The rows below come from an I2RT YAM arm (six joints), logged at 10 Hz.
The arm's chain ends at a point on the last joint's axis. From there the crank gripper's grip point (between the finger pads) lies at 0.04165 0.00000 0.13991 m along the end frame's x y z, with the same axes.
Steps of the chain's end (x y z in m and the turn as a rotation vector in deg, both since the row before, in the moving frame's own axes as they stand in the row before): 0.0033 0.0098 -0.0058 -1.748 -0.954 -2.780; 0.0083 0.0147 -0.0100 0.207 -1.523 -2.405; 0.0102 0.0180 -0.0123 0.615 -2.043 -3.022; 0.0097 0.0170 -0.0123 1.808 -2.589 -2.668; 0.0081 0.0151 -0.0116 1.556 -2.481 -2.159; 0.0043 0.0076 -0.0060 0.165 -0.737 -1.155; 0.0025 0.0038 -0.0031 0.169 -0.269 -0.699; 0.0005 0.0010 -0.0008 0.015 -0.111 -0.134; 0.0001 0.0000 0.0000 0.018 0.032 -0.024
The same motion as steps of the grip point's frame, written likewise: 0.0010 0.0121 -0.0052 -1.748 -0.954 -2.780; 0.0045 0.0125 -0.0089 0.207 -1.523 -2.405; 0.0051 0.0144 -0.0109 0.615 -2.043 -3.022; 0.0032 0.0108 -0.0107 1.808 -2.589 -2.668; 0.0019 0.0098 -0.0100 1.556 -2.481 -2.159; 0.0025 0.0064 -0.0055 0.165 -0.737 -1.155; 0.0018 0.0029 -0.0029 0.169 -0.269 -0.699; 0.0002 0.0009 -0.0007 0.015 -0.111 -0.134; 0.0002 -0.0001 0.0000 0.018 0.032 -0.024
